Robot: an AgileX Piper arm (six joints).
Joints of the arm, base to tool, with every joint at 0 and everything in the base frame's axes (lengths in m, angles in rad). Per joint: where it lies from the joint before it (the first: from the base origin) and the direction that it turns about. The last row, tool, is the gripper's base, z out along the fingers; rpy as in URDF.
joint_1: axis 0 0 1 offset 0.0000 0.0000 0.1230
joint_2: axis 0 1 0 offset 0.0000 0.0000 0.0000
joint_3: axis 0 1 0 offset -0.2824 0.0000 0.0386
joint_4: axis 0.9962 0 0.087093 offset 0.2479 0.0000 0.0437
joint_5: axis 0 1 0 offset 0.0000 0.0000 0.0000
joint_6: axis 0.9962 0 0.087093 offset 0.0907 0.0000 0.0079
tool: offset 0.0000 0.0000 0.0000 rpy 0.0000 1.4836 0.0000
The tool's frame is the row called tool.
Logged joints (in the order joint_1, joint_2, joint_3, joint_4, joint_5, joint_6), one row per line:
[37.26 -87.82 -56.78 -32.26 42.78 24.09]
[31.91 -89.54 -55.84 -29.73 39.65 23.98]
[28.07 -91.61 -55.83 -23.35 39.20 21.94]
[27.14 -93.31 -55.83 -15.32 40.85 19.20]
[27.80 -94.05 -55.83 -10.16 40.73 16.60]
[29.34 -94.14 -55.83 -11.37 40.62 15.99]
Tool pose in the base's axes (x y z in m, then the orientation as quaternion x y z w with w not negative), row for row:
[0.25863 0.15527 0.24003 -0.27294 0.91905 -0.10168 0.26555]
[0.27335 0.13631 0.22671 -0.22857 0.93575 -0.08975 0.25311]
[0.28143 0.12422 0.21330 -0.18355 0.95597 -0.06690 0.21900]
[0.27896 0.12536 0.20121 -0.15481 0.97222 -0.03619 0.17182]
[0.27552 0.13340 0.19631 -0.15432 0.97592 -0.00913 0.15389]
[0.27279 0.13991 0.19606 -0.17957 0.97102 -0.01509 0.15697]
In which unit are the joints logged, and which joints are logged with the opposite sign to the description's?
The joints are logged in degrees. Opposite sign: joint_2.
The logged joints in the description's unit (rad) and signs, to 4 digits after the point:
[0.6503 1.5327 -0.9910 -0.5630 0.7467 0.4204]
[0.5569 1.5628 -0.9746 -0.5189 0.6920 0.4185]
[0.4899 1.5989 -0.9744 -0.4075 0.6842 0.3829]
[0.4737 1.6286 -0.9744 -0.2674 0.7130 0.3351]
[0.4852 1.6415 -0.9744 -0.1773 0.7109 0.2897]
[0.5121 1.6431 -0.9744 -0.1984 0.7090 0.2791]

